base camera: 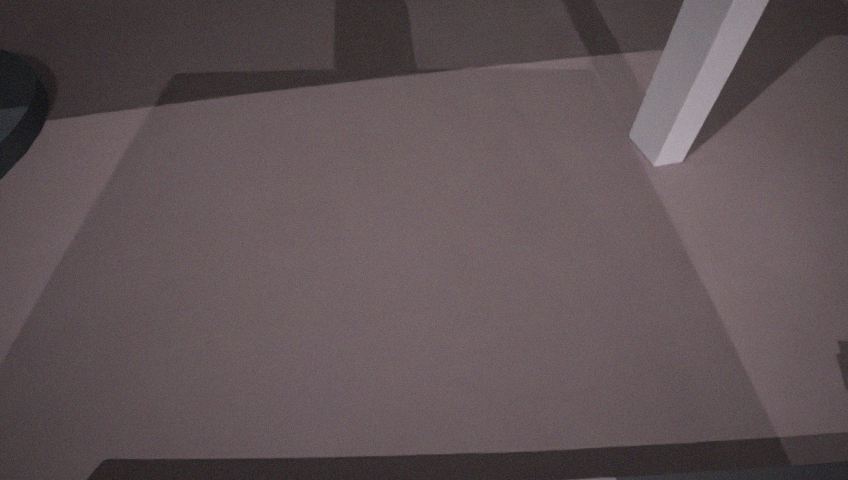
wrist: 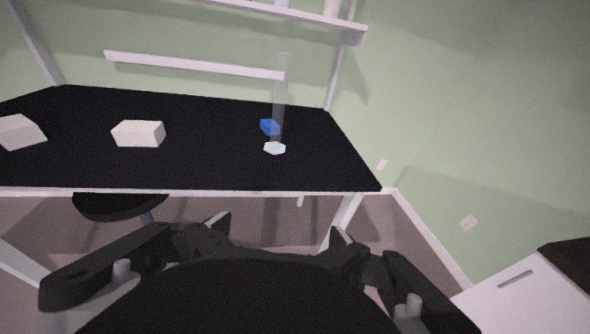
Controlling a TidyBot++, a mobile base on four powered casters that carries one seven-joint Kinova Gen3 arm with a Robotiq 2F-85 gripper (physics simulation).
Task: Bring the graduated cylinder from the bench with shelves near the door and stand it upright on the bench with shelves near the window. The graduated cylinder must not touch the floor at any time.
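Places are measured from the arm's base along level axes (x back, y right, z up), in millimetres.
Pixels of known places: gripper, fingertip midpoint: [wrist: 280,230].
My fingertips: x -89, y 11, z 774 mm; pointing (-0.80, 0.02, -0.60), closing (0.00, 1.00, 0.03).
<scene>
Ahead of a thing's pixels: the offset from my fingertips to its top centre. "spot": to the spot under its first point. Level surfaces: height alone.
The graduated cylinder {dz +79, dx -536, dy -66 mm} [wrist: 280,95], clear with a pale hexagonal foot, stands upright near the right end of the black bench top {dz -257 mm} [wrist: 210,167] in the wrist view. A blue block {dz -217, dx -681, dy -114 mm} [wrist: 269,126] is close behind its foot. A shelf {dz +181 mm} [wrist: 300,17] is above the bench against the green wall. My gripper [wrist: 280,230] is open and empty, with its fingertips spread apart below the bench's front edge in the picture. The cylinder stands beyond the fingers and apart from them. It does not show in the base camera view.
Two white blocks {dz -199, dx -448, dy -536 mm} [wrist: 139,133] {dz -199, dx -348, dy -875 mm} [wrist: 21,132] lie on the bench's left part. A black stool seat {dz -511, dx -456, dy -711 mm} [wrist: 120,205] is under the bench, and the stool's dark base {spot: dz -1141, dx -495, dy -492 mm} [base camera: 20,113] shows at left. A white bench leg {spot: dz -1078, dx -415, dy +267 mm} [base camera: 684,95] stands at right. A white cabinet [wrist: 525,305] is at lower right.
</scene>
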